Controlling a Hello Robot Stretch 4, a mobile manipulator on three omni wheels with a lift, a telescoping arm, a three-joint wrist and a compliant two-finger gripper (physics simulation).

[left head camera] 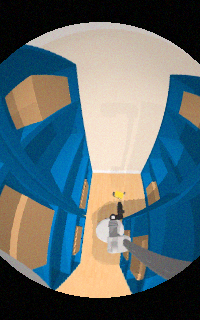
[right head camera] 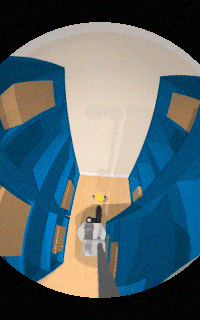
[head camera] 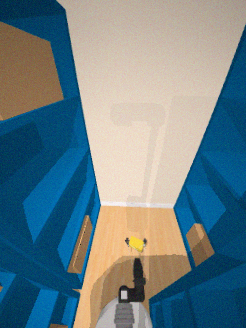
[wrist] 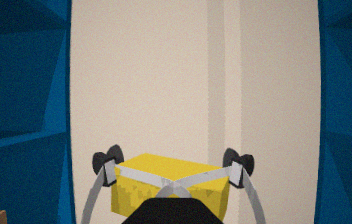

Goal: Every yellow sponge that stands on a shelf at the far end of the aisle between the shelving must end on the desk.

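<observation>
A yellow sponge sits between the two fingertips of my gripper. My gripper is shut on this sponge and holds it in the air over the aisle, pointing along the aisle toward the end wall. The sponge is slightly skewed between the fingers, and its lower part is hidden by the gripper body in the wrist view. The desk does not show in these views.
Blue shelving stands on the left and more blue shelving on the right. Brown boxes sit low on both sides. A pale wall closes the aisle over the wooden floor.
</observation>
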